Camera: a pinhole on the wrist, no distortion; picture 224 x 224 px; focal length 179.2 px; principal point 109.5 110.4 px. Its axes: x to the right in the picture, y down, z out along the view. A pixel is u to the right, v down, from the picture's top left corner.
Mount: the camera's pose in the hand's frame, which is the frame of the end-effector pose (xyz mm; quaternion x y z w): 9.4 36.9 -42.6 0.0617 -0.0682 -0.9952 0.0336
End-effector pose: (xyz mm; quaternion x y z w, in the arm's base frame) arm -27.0 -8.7 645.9 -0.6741 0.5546 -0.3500 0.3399
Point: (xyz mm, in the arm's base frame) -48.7 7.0 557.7
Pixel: 162.5 26.4
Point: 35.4 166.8 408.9
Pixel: 216.2 54.9
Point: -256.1 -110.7 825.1
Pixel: behind the camera
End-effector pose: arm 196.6 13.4 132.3 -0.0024 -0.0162 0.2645 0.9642
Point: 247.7 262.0 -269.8
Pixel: behind the camera
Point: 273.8 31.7 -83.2
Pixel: behind the camera
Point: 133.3 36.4 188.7
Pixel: 170.9 105.3
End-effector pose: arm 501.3 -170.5 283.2 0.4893 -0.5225 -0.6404 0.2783
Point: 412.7 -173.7 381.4
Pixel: 92.2 36.3
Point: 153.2 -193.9 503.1
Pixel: 49.2 23.6
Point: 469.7 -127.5 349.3
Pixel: 194.6 94.7
